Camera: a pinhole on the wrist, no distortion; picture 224 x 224 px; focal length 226.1 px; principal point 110.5 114.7 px. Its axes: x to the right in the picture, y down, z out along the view. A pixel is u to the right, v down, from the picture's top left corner.
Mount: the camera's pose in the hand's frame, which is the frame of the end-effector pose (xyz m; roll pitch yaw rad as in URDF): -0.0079 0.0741 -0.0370 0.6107 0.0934 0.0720
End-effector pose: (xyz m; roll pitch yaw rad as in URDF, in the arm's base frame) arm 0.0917 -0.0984 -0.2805 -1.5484 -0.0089 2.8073
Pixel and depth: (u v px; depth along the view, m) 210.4 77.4 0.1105
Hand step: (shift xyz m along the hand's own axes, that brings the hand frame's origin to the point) 0.0537 0.0000 0.0382
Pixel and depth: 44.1 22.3 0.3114
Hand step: -0.0614 -0.2133 0.1529
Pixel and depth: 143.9 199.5 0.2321
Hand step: 0.0529 0.0165 0.1988
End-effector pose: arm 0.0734 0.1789 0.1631 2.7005 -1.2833 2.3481
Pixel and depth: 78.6 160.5 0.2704
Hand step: -0.0143 -0.0368 0.2184
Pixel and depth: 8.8 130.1 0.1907
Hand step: -0.0708 -0.0294 0.1340
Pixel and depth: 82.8 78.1 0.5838
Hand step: -0.0098 -0.3393 0.3919
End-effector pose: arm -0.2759 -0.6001 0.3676 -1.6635 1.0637 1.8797
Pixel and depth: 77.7 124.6 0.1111
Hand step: -0.0109 0.0140 0.0579
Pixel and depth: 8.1 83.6 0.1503
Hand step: -0.0577 -0.0329 0.0801
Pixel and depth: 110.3 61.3 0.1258
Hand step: 0.0069 -0.0216 0.0487
